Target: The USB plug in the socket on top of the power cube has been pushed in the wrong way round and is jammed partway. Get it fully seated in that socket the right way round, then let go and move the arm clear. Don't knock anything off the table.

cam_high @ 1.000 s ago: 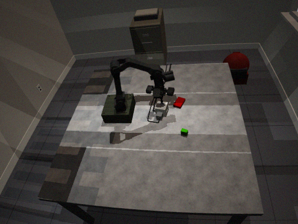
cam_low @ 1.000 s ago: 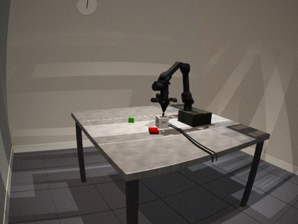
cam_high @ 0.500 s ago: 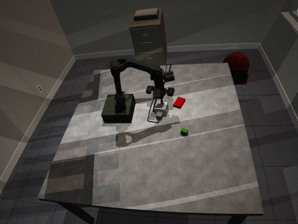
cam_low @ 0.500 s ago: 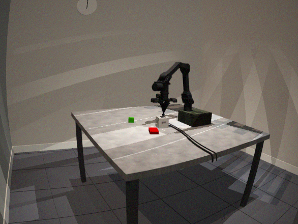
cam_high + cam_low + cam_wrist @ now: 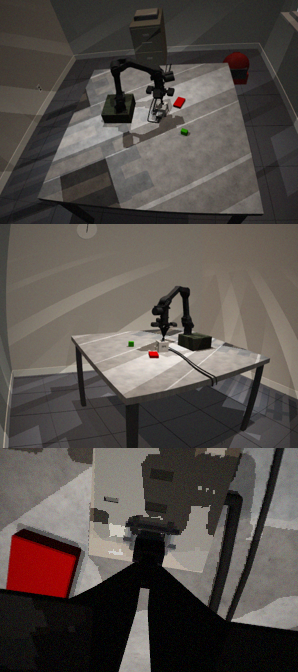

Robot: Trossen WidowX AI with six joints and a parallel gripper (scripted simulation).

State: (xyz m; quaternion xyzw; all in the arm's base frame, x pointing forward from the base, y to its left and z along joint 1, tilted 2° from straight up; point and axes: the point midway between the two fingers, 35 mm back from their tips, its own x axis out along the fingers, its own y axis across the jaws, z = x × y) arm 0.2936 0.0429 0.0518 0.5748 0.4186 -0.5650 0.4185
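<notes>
Right now the dark USB plug is 1 cm below my gripper tip. Also, from my gripper tip: small green cube: 13 cm ahead, 23 cm to the right, 10 cm below; red block: 13 cm ahead, 6 cm to the left, 11 cm below.
</notes>
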